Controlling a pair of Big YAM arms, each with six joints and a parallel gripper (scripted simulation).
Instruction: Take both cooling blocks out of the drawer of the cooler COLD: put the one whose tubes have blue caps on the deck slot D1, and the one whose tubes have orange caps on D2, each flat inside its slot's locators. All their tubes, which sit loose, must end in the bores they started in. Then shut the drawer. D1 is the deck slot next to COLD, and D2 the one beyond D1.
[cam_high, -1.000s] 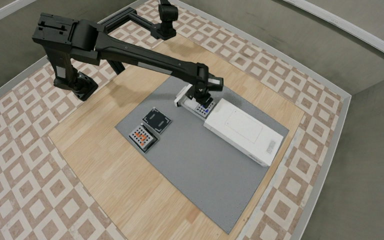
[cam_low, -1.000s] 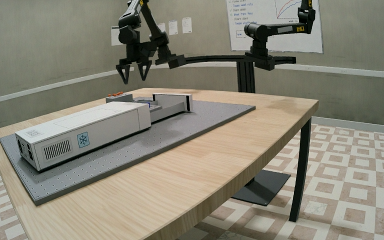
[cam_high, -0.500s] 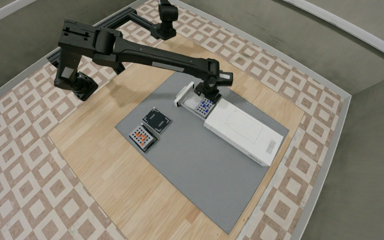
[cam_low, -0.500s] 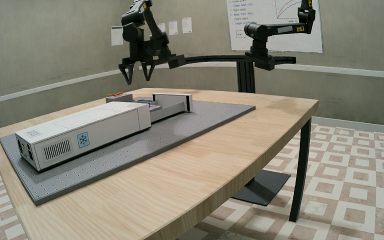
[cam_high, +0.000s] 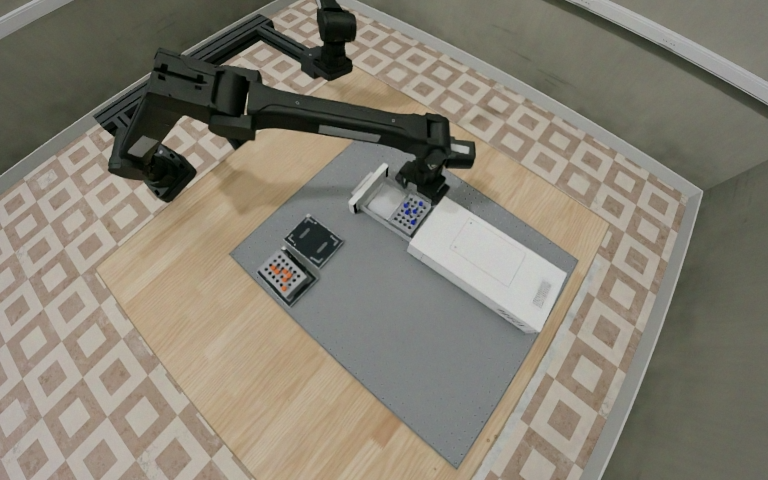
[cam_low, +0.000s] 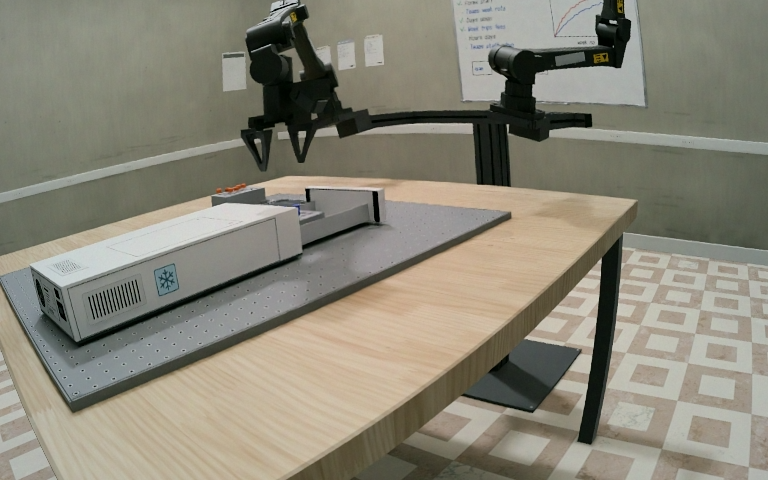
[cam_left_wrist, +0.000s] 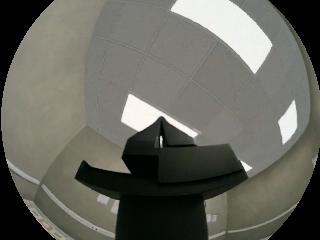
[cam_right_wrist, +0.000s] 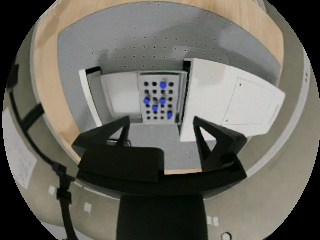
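Now: right hand 11 cm above the white cooler, 10 cm short of it and 1 cm to the left of it. The rest, counted from my right hand: dark deck slot D1: 29 cm to the right, 18 cm behind, 14 cm below; dark deck slot D2: 43 cm to the right, 16 cm behind, 14 cm below.
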